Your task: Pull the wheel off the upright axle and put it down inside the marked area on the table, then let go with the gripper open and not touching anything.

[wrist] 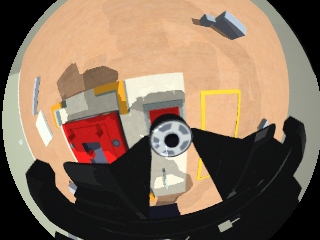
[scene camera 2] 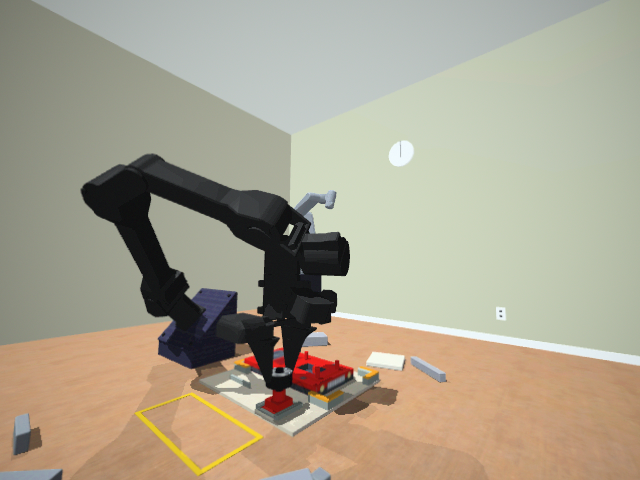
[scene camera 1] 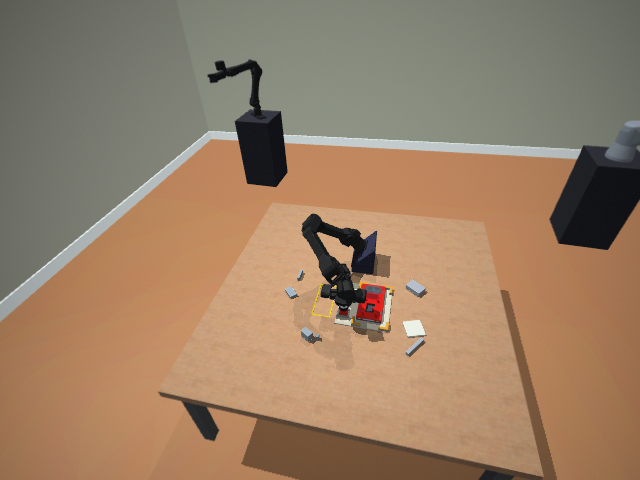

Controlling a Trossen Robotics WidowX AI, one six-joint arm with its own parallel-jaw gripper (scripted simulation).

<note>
The pictures show: my gripper and a base plate.
My gripper is seen too in the wrist view.
</note>
